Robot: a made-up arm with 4 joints.
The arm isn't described. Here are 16 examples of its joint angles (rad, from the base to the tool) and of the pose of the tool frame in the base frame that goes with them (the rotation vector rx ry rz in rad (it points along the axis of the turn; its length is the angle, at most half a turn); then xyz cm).
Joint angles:
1: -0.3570 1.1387 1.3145 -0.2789
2: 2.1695 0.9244 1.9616 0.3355
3: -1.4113 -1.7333 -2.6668 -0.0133
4: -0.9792 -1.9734 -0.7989 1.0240
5: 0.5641 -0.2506 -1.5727 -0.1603
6: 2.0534 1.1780 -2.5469 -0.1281
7: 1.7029 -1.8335 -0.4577 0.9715
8: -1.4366 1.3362 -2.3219 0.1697
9: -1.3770 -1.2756 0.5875 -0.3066
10: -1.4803 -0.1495 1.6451 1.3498
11: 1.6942 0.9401 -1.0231 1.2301
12: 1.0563 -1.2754 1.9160 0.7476
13: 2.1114 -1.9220 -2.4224 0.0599
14: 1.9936 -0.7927 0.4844 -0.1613
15: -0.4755 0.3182 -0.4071 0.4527
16: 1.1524 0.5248 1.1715 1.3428
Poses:
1: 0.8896 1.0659 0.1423 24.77 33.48 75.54
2: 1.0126 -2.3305 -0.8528 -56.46 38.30 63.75
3: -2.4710 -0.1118 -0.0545 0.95 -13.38 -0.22
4: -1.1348 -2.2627 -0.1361 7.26 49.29 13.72
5: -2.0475 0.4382 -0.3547 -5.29 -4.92 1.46
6: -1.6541 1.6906 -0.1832 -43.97 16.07 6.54
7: 1.5232 0.7254 0.8258 11.10 -10.65 88.10
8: 0.2598 0.3891 -2.2026 24.29 -24.74 50.52
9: 0.6390 -0.4436 1.1782 -49.40 17.05 70.04
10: 0.6947 0.0151 -0.4740 9.45 15.14 91.45
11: -1.7448 -0.7293 -0.0562 -3.09 33.30 6.65
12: 0.5261 -2.9729 0.6829 -30.46 30.30 6.08
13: -0.2247 -0.7019 2.4803 -47.74 -30.37 38.53
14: -1.4853 -1.8341 -1.0122 26.95 31.27 52.35
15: -0.6191 -0.1460 1.2172 -52.69 29.73 42.16
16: -0.1142 -1.9014 -1.2613 -18.06 50.02 77.98
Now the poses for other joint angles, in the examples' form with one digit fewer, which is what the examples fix.
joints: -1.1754 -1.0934 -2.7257 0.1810
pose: -2.911 -0.316 0.574 -4.1 -30.5 14.1
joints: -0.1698 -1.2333 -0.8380 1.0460
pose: -1.788 -1.986 0.133 17.2 24.7 5.3
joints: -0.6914 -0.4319 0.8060 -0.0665
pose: 0.485 -0.283 0.851 -39.8 29.5 77.1
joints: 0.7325 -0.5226 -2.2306 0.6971
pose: -2.871 0.556 -0.129 -21.4 -29.5 13.5
